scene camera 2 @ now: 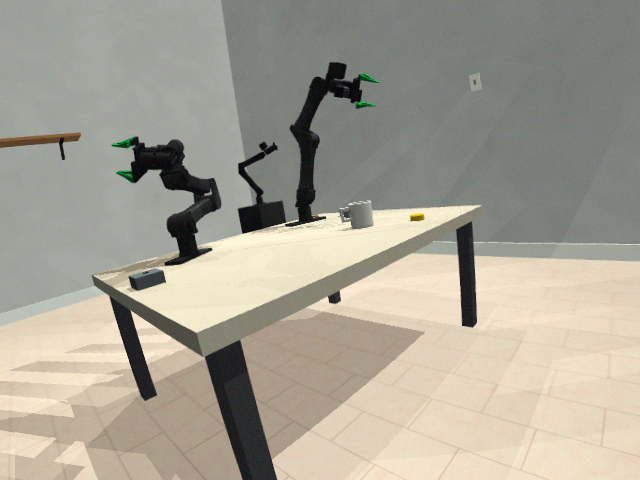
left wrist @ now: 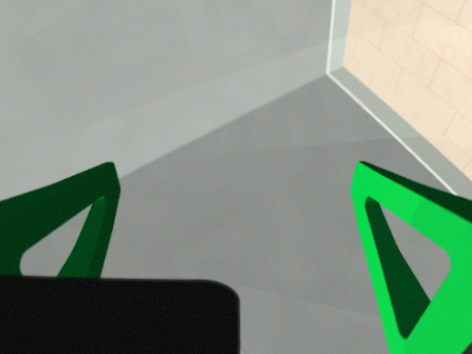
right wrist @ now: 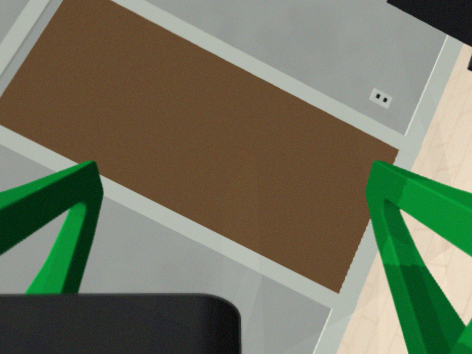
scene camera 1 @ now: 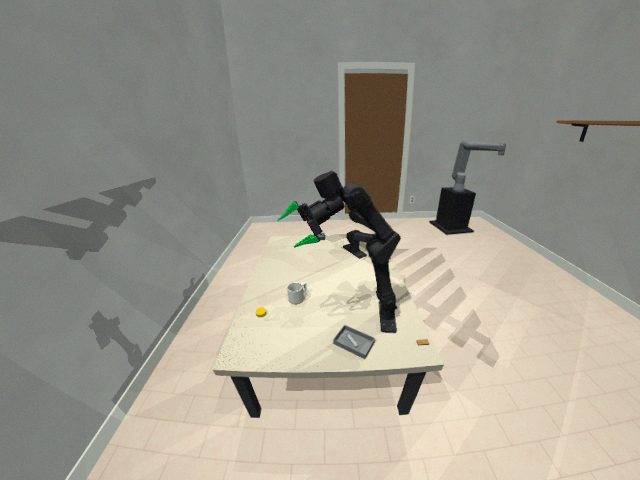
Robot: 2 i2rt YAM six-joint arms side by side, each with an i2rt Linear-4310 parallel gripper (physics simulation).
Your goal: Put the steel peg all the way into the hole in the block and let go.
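Frame: origin at the left arm's base, x right, y ahead, z up, level; centimetres.
Seen in the pictures: left gripper, fingertip midpoint: point(scene camera 2: 376, 94) point(left wrist: 235, 175) point(scene camera 1: 285, 234); right gripper, fingertip midpoint: point(scene camera 2: 114, 158) point(right wrist: 234, 176) point(scene camera 1: 367, 193); left arm's base, link origin: point(scene camera 2: 306, 222) point(scene camera 1: 387, 316); right arm's base, link origin: point(scene camera 2: 190, 257) point(scene camera 1: 354, 251).
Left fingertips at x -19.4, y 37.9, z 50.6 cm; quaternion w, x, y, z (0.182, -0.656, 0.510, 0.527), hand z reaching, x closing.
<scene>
Pixels of each thing's top centre, then the offset from my left fingertips to it. "spot": a spot on its surface instead. Level surfaces: height alone.
- light steel peg, top centre: point(scene camera 1: 352, 339) dx +2.6, dy -22.3, dz -48.7 cm
- dark grey tray, top centre: point(scene camera 1: 354, 338) dx +2.4, dy -22.9, dz -47.8 cm
- dark blue-grey block, top centre: point(scene camera 2: 145, 272) dx +99.3, dy +6.8, dz -47.4 cm
- grey mug, surface spot: point(scene camera 2: 360, 214) spot: dx +29.2, dy +10.9, dz -45.7 cm
- table, surface height: dz -50.6 cm
- yellow disc, top centre: point(scene camera 2: 416, 214) point(scene camera 1: 260, 310) dx +13.5, dy +22.7, dz -48.7 cm
- small brown piece, top centre: point(scene camera 1: 423, 341) dx +4.9, dy -51.9, dz -49.8 cm
The light steel peg point(scene camera 1: 352, 340) lies on its side in the dark grey tray point(scene camera 1: 348, 349). The dark blue-grey block point(scene camera 2: 147, 279) stands near the table's left end in scene camera 2, with a small dark hole on top. Part of the block point(scene camera 1: 322, 236) shows at the table's far end in scene camera 1, behind the left finger. My left gripper point(scene camera 1: 286, 233) point(scene camera 2: 376, 94) point(left wrist: 235, 175) is open and empty, high above the table. My right gripper point(scene camera 2: 114, 159) point(right wrist: 234, 176) is open and empty, raised above and behind the block. The peg does not show in either wrist view.
A grey mug point(scene camera 1: 295, 293) point(scene camera 2: 360, 214) stands on the table point(scene camera 1: 289, 356) point(scene camera 2: 268, 258). A yellow disc point(scene camera 1: 261, 312) point(scene camera 2: 417, 217) lies near it. A small brown piece point(scene camera 1: 422, 342) lies near the table's right edge in scene camera 1, beyond the tray.
</scene>
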